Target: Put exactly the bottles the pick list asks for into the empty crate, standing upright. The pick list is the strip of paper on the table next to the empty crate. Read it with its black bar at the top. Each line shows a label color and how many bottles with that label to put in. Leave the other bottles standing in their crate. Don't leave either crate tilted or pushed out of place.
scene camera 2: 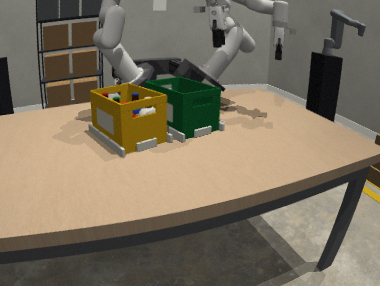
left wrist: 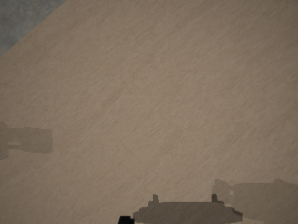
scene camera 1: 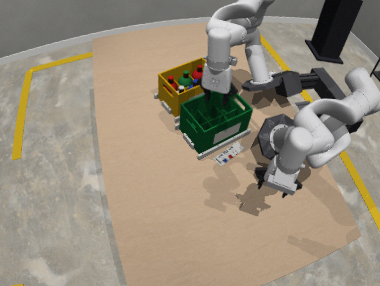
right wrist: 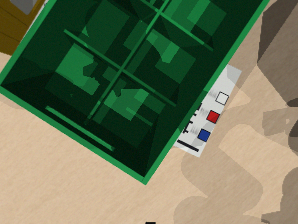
Path:
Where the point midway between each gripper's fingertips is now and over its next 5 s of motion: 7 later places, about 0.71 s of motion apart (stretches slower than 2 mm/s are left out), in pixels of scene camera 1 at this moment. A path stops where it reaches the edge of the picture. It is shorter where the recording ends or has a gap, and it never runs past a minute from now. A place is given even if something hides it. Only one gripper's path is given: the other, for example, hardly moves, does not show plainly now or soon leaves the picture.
The right gripper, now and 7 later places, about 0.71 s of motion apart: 216, 102; 229, 118; 244, 137; 255, 151; 255, 145; 256, 135; 256, 128; 251, 117

